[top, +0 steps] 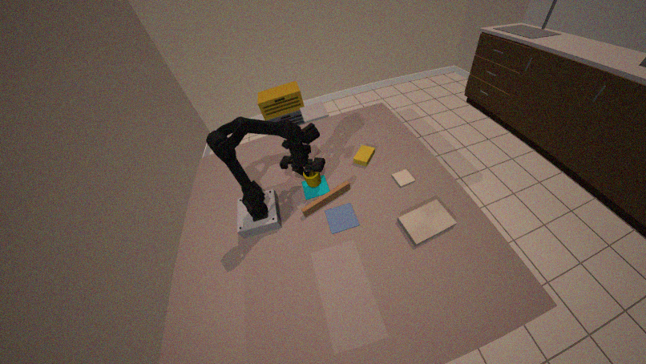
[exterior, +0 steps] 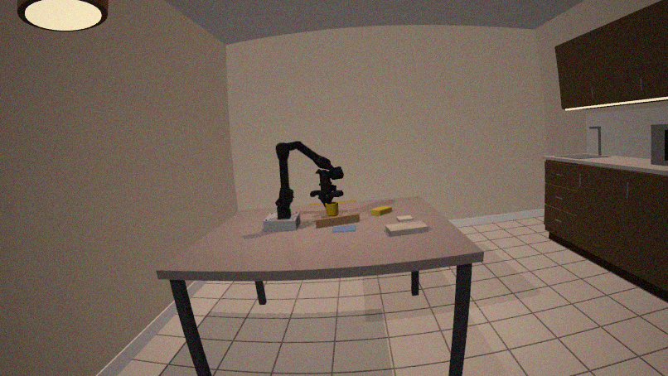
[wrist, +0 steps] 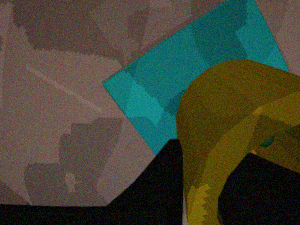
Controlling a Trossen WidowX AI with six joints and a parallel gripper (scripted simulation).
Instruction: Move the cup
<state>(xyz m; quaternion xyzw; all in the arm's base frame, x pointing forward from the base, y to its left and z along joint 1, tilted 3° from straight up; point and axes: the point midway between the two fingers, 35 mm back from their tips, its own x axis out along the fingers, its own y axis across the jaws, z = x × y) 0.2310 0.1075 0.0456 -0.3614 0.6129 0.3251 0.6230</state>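
My gripper tip is now 12 cm to the left of the wooden bar, 5 cm short of it and 5 cm above it. The rest, counted from my gripper tip: yellow cup: 2 cm to the right, 2 cm ahead; then yellow block: 30 cm ahead, 6 cm to the left, 5 cm below; then blue pad: 22 cm to the right, 8 cm ahead, 7 cm below.
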